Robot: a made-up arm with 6 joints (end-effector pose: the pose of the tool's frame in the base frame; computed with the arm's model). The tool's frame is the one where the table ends. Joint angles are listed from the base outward.
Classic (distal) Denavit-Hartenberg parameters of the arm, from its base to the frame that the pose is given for. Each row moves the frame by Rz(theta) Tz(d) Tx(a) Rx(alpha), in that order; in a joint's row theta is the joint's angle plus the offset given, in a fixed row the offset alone. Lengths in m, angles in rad.
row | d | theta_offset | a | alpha
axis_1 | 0.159 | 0 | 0 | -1.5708
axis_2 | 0 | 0.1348 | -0.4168 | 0
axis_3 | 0 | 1.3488 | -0.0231 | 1.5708
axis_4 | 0.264 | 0 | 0 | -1.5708
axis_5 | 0 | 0 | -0.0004 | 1.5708
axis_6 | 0.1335 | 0 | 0 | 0
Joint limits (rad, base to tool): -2.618..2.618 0..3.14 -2.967..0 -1.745..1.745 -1.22..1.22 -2.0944..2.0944
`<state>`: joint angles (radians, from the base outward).
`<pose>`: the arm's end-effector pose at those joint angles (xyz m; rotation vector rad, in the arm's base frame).
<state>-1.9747 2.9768 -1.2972 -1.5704 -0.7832 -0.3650</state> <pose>-0.0829 -0.4344 -0.1872 0.0575 2.3848 -0.3457</pose>
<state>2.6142 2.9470 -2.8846 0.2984 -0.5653 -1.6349</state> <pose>-0.6722 0.4159 0.2850 -1.0199 -0.2964 1.0436</pose>
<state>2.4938 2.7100 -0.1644 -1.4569 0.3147 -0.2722</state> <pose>-0.0607 0.0970 0.0197 1.8695 1.3237 0.7611</pose>
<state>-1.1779 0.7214 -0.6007 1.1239 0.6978 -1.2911</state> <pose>0.1067 -0.0562 0.4477 0.4449 1.8450 -0.3937</pose>
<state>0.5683 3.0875 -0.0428 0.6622 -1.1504 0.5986</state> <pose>0.1454 0.0038 -0.0502 0.3323 2.8075 -0.9596</pose>
